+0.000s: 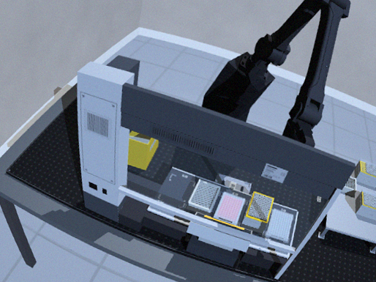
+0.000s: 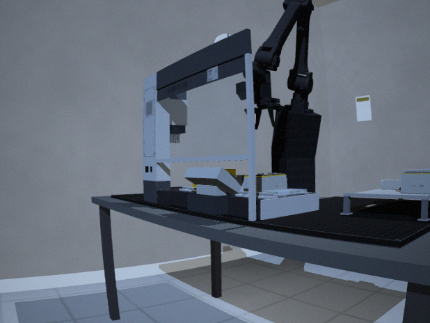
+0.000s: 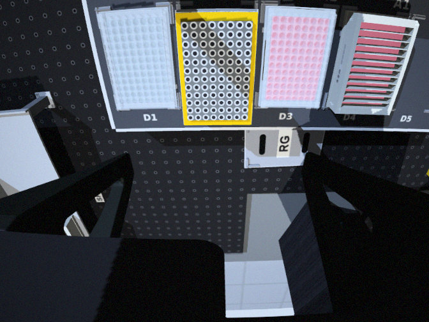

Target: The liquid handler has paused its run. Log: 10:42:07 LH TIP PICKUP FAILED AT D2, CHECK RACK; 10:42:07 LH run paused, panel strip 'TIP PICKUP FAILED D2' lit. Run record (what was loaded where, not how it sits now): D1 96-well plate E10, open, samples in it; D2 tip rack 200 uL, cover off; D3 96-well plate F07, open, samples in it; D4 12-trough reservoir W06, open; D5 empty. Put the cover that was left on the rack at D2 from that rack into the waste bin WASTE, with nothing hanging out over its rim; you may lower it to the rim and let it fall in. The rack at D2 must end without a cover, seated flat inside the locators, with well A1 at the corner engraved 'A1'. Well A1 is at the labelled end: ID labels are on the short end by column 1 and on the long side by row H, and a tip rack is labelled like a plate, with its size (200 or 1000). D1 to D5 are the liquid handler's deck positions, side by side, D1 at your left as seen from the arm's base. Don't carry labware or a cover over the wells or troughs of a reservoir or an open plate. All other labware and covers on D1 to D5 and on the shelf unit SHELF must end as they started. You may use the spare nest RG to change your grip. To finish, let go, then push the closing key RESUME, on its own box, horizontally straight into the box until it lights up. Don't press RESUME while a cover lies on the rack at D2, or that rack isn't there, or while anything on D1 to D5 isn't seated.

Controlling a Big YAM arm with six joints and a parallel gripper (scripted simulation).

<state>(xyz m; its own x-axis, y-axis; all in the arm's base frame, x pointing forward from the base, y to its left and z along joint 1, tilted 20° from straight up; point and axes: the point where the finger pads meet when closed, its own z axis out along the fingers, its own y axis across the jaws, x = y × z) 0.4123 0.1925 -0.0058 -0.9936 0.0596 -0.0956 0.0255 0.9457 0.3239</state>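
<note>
My hand is 19 cm above the tip rack, 1 cm to the right of it and 1 cm short of it. Round my hand: pink plate (23 cm below, 10 cm to the right); reservoir W06 (22 cm below, 20 cm to the right); clear plate (23 cm below, 10 cm to the left, 1 cm ahead).
</note>
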